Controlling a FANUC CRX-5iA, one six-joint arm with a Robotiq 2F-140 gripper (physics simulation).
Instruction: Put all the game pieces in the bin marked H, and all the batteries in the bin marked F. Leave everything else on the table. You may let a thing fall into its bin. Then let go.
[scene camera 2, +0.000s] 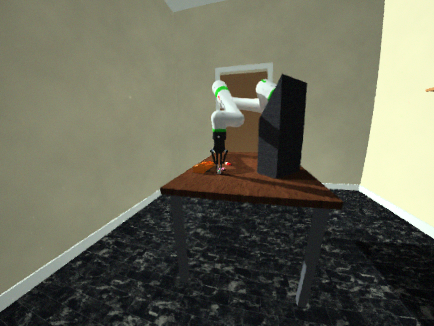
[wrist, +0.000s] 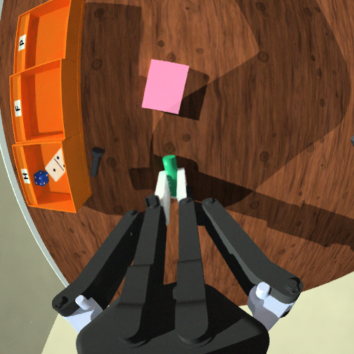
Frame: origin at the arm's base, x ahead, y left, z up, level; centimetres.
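Seen in the pictures: gripper, fingertip midpoint: (scene camera 2: 219, 173); arm's base, origin of the base link: (scene camera 2: 284, 101).
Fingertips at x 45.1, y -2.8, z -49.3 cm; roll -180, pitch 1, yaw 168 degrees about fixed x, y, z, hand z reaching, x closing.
Note:
Offsets run from my fingertips to a thing's middle. Level surfaces: height alone.
My gripper (scene camera 2: 219, 170) (wrist: 173, 179) is shut on a green battery (wrist: 170, 164), low over the table; whether the battery touches the table I cannot tell. Its far end sticks out beyond the white fingertips in the wrist view. At the left of that view stands a row of orange bins. The bin marked H (wrist: 80, 185) holds a blue die (wrist: 41, 178) and a white domino (wrist: 56, 165). The bin marked F (wrist: 72, 100), in the middle of the row, is empty. In the scene view the orange bins @(dx +10.1, dy -15.2, dz +2.0 cm) (scene camera 2: 202, 167) are small, left of the gripper.
The bin marked P (wrist: 75, 35) is empty. A black bolt (wrist: 96, 161) lies between the bins and the gripper. A pink block (wrist: 165, 86) lies beyond the battery. A small red thing @(dx -10.9, dy -25.7, dz +0.4 cm) (scene camera 2: 228, 163) is on the table @(dz -0.3 cm) (scene camera 2: 240, 187). A tall dark block (scene camera 2: 282, 130) stands at the right.

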